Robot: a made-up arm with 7 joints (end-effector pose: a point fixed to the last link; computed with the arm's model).
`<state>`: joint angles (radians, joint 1 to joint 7).
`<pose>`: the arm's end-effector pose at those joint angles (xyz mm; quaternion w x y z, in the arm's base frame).
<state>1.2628 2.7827 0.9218 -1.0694 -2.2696 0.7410 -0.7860</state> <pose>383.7 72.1 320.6 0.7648 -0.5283 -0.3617 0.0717</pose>
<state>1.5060 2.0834 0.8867 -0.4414 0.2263 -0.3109 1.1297</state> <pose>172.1 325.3 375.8 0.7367 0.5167 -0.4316 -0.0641</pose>
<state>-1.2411 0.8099 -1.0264 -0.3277 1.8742 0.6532 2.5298</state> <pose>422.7 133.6 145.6 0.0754 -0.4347 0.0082 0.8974</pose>
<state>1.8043 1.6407 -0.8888 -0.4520 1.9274 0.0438 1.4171</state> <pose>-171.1 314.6 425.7 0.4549 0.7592 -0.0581 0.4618</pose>
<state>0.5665 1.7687 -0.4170 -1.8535 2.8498 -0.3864 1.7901</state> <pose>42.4 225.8 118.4 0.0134 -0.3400 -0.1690 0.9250</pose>
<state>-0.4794 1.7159 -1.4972 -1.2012 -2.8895 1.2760 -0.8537</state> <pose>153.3 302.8 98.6 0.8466 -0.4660 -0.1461 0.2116</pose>
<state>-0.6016 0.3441 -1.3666 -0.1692 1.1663 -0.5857 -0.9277</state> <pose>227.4 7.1 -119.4 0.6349 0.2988 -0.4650 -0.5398</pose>
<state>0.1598 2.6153 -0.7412 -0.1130 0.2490 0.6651 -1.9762</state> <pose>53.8 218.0 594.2 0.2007 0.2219 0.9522 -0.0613</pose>
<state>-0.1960 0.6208 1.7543 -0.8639 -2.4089 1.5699 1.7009</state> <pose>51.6 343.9 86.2 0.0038 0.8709 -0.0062 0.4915</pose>
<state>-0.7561 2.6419 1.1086 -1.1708 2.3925 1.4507 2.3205</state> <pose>-120.4 19.7 616.6 0.5897 -0.6596 -0.3211 0.3378</pose>
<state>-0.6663 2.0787 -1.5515 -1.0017 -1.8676 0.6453 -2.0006</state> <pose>115.1 343.3 260.3 0.6974 0.1359 -0.6794 0.1832</pose>
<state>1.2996 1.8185 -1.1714 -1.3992 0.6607 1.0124 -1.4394</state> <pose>-200.3 251.4 264.1 0.1820 -0.4264 0.7066 -0.5347</pose>
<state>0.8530 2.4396 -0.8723 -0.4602 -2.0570 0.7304 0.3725</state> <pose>120.5 367.0 444.9 0.4659 -0.1209 -0.5746 0.6619</pose>
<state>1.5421 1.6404 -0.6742 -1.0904 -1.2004 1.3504 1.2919</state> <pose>-217.2 273.3 193.2 0.4668 0.5461 0.1790 -0.6723</pose>
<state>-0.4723 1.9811 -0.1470 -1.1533 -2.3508 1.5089 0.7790</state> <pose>244.4 258.5 415.7 0.4995 -0.8566 0.0712 0.1082</pose>
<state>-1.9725 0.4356 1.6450 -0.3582 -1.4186 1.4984 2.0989</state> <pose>423.7 85.6 428.3 0.3393 -0.2241 -0.1518 0.9009</pose>
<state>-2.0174 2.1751 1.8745 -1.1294 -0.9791 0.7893 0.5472</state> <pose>-179.7 277.3 167.2 0.3829 0.1563 0.4343 -0.8002</pose>
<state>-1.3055 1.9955 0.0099 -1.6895 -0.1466 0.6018 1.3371</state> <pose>64.5 97.7 516.7 0.0692 0.2616 -0.9617 0.0436</pose>
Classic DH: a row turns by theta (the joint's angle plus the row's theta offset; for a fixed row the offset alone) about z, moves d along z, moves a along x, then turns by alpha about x. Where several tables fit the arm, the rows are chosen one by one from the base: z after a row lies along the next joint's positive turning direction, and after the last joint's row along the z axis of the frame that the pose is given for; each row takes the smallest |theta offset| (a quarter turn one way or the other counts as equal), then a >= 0, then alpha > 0; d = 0 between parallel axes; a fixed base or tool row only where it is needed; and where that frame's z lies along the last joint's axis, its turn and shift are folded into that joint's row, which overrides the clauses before.
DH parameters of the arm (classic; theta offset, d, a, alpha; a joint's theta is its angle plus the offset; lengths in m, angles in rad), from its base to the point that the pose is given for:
base (fixed): 0 0.2736 0.03 -1.2217
joint 1: 1.5708 -0.0329 0.0026 1.5708
joint 2: 1.2217 -0.03 -0.02 -1.5708
joint 3: -1.5708 -0.25 0.04 -1.5708
joint 4: 0 -0.01 0 1.5708
joint 5: 0 -0.18 -0.02 -1.5708
joint 6: 0 0.02 0.01 1.5708
joint 7: -0.7854 0 0.0283 0
tool (fixed): 0.7854 0.01 0 0

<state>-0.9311 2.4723 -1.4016 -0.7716 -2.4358 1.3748 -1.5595</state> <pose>0.3 344.6 416.8 0.6332 0.0661 -0.7619 -0.1189</pose>
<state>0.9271 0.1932 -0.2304 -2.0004 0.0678 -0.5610 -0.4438</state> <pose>-22.0 -55.2 11.1 0.6620 0.1711 -0.7144 -0.1486</pose>
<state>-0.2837 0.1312 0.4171 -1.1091 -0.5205 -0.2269 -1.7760</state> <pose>257.9 62.5 -33.2 0.3509 0.6867 -0.2141 -0.5996</pose>
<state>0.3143 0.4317 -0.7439 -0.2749 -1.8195 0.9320 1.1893</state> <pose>-69.4 38.9 -180.3 0.6472 0.4800 -0.0213 -0.5919</pose>
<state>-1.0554 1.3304 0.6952 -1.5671 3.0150 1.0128 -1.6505</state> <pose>139.5 171.6 436.7 0.1475 0.1099 0.8639 0.4688</pose>
